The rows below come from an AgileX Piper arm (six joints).
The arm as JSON. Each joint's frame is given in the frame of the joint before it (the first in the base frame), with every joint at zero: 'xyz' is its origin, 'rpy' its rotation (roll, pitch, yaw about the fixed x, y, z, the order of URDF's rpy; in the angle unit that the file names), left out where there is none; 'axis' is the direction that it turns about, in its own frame. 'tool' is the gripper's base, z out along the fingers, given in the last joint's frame.
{
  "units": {
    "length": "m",
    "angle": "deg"
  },
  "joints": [
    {
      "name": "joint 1",
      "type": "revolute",
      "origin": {
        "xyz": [
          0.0,
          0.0,
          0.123
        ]
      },
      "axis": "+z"
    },
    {
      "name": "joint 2",
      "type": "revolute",
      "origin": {
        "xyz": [
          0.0,
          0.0,
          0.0
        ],
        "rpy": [
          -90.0,
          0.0,
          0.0
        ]
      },
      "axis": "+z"
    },
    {
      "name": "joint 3",
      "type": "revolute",
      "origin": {
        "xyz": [
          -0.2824,
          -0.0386,
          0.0
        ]
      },
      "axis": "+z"
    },
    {
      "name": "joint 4",
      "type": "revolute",
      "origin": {
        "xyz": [
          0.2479,
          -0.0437,
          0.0
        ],
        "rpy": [
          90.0,
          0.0,
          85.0
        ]
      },
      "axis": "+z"
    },
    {
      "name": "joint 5",
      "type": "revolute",
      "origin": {
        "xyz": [
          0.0,
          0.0,
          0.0
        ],
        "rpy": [
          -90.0,
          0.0,
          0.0
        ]
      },
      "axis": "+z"
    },
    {
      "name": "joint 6",
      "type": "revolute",
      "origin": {
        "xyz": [
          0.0,
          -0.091,
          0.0
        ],
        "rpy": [
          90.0,
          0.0,
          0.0
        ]
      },
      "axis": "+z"
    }
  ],
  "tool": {
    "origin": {
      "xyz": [
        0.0,
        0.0,
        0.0
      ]
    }
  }
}
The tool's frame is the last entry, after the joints.
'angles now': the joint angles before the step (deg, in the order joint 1, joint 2, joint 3, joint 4, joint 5, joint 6). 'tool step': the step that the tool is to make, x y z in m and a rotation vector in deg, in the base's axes. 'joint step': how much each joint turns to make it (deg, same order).
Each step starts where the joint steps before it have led.
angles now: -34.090, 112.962, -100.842, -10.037, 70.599, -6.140
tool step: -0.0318, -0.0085, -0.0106, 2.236, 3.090, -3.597
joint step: -3.595, -2.952, 6.757, 0.000, 0.009, 0.001
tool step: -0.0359, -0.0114, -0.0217, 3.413, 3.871, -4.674
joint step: -4.737, -1.614, 7.246, 0.105, -0.481, -0.004
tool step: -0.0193, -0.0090, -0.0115, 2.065, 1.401, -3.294
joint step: -3.163, -0.083, 2.745, 0.526, -0.222, 0.006
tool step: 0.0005, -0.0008, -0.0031, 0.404, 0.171, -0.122
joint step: -0.070, 0.473, -0.001, 0.166, -0.063, 0.007
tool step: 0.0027, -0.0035, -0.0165, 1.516, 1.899, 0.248
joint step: -0.007, 2.541, -0.007, -0.330, -0.142, -0.116
